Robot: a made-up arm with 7 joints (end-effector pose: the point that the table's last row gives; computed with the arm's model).
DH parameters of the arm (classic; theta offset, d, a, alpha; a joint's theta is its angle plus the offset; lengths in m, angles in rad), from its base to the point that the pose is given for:
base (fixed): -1.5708 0.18 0 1.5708
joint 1: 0 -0.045 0.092 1.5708
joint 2: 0 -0.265 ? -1.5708
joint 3: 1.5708 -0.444 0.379 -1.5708
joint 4: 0.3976 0 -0.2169 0
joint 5: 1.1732 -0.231 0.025 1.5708
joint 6: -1.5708 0.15 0 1.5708
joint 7: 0 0.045 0.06 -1.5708
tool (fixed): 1.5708 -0.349 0 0
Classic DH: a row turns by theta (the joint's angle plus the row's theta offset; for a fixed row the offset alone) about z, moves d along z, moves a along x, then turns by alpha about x.
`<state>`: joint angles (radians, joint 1 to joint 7).
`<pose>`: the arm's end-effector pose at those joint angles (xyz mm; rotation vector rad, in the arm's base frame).
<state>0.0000 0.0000 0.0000 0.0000 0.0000 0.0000 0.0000</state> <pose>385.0 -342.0 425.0 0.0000 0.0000 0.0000</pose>
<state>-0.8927 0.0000 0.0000 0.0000 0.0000 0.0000 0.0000</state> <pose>385.0 -405.4 67.4 0.8927 0.0000 0.0000</pose>
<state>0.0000 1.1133 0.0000 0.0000 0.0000 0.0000 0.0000</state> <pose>-29.1 -507.5 425.0 0.0000 0.0000 -1.1133</pose>
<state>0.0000 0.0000 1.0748 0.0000 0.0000 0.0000 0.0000</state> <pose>385.0 -207.1 691.4 -1.0748 0.0000 0.0000</pose>
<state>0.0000 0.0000 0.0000 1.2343 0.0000 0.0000 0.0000</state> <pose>78.1 -342.0 790.4 0.0000 1.2343 0.0000</pose>
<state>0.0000 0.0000 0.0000 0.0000 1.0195 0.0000 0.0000</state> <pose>225.0 -342.0 536.8 0.0000 1.0195 0.0000</pose>
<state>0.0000 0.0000 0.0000 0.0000 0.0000 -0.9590 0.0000</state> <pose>355.0 -279.6 425.0 0.0000 0.0000 -0.9590</pose>
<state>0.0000 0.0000 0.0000 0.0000 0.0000 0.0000 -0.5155</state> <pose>385.0 -162.2 440.8 0.5155 0.0000 0.0000</pose>
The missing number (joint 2, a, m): -0.041
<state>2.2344 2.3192 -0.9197 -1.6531 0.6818 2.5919 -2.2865</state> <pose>-617.0 36.9 44.0 -1.1621 -0.2611 0.0089</pose>
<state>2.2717 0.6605 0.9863 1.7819 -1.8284 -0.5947 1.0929</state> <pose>230.0 710.0 -476.1 1.5667 0.6781 0.9932</pose>
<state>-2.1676 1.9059 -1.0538 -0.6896 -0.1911 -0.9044 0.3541</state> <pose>-204.0 338.1 -283.6 -0.1984 -1.6625 2.1005</pose>
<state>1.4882 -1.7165 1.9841 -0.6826 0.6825 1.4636 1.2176</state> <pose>-478.8 505.8 -492.4 0.3612 0.0659 -1.1872</pose>
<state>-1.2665 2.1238 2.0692 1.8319 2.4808 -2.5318 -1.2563</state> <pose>719.8 -522.7 -425.9 0.4823 -1.2541 -1.7223</pose>
